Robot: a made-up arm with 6 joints. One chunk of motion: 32 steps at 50 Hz.
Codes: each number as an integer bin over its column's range. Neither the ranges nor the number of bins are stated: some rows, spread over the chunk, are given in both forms.
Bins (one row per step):
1: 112 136 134 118 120 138
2: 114 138 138 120 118 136
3: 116 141 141 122 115 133
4: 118 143 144 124 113 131
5: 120 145 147 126 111 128
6: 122 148 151 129 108 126
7: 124 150 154 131 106 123
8: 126 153 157 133 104 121
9: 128 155 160 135 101 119
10: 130 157 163 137 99 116
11: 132 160 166 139 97 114
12: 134 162 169 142 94 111
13: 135 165 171 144 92 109
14: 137 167 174 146 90 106
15: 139 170 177 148 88 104
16: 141 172 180 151 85 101
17: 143 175 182 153 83 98
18: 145 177 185 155 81 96
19: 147 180 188 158 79 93
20: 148 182 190 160 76 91
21: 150 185 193 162 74 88
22: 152 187 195 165 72 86
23: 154 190 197 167 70 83
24: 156 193 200 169 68 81
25: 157 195 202 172 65 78
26: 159 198 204 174 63 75
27: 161 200 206 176 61 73
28: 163 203 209 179 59 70
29: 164 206 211 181 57 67
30: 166 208 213 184 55 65
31: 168 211 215 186 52 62
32: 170 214 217 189 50 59
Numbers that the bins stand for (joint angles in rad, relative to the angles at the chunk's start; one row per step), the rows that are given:
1: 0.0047 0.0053 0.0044 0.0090 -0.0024 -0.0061
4: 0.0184 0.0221 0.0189 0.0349 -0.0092 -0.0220
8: 0.0366 0.0460 0.0378 0.0737 -0.0180 -0.0448
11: 0.0502 0.0627 0.0509 0.0996 -0.0249 -0.0607
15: 0.0662 0.0867 0.0668 0.1384 -0.0337 -0.0835
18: 0.0798 0.1034 0.0784 0.1686 -0.0406 -0.1016
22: 0.0957 0.1273 0.0929 0.2118 -0.0494 -0.1244
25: 0.1071 0.1465 0.1031 0.2420 -0.0563 -0.1426
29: 0.1230 0.1728 0.1162 0.2808 -0.0641 -0.1676
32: 0.1367 0.1919 0.1249 0.3153 -0.0710 -0.1858
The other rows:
2: 0.0093 0.0101 0.0102 0.0176 -0.0043 -0.0107
3: 0.0138 0.0173 0.0146 0.0263 -0.0073 -0.0175
5: 0.0229 0.0269 0.0233 0.0435 -0.0112 -0.0289
6: 0.0275 0.0340 0.0291 0.0565 -0.0141 -0.0334
7: 0.0320 0.0388 0.0335 0.0651 -0.0161 -0.0402
9: 0.0411 0.0508 0.0422 0.0824 -0.0210 -0.0493
10: 0.0457 0.0556 0.0465 0.0910 -0.0229 -0.0562
12: 0.0548 0.0675 0.0552 0.1125 -0.0278 -0.0675
13: 0.0571 0.0747 0.0581 0.1212 -0.0298 -0.0721
14: 0.0616 0.0795 0.0625 0.1298 -0.0318 -0.0789
16: 0.0707 0.0915 0.0712 0.1514 -0.0367 -0.0903
17: 0.0753 0.0986 0.0741 0.1600 -0.0386 -0.0971
19: 0.0844 0.1106 0.0828 0.1816 -0.0425 -0.1085
20: 0.0866 0.1154 0.0857 0.1902 -0.0455 -0.1130
21: 0.0912 0.1225 0.0900 0.1988 -0.0475 -0.1198
23: 0.1003 0.1345 0.0958 0.2204 -0.0514 -0.1312
24: 0.1048 0.1417 0.1002 0.2290 -0.0533 -0.1358
26: 0.1116 0.1536 0.1060 0.2506 -0.0582 -0.1494
27: 0.1162 0.1584 0.1089 0.2592 -0.0602 -0.1540
28: 0.1207 0.1656 0.1133 0.2722 -0.0622 -0.1608
30: 0.1276 0.1776 0.1191 0.2937 -0.0661 -0.1722
31: 0.1321 0.1847 0.1220 0.3024 -0.0690 -0.1790

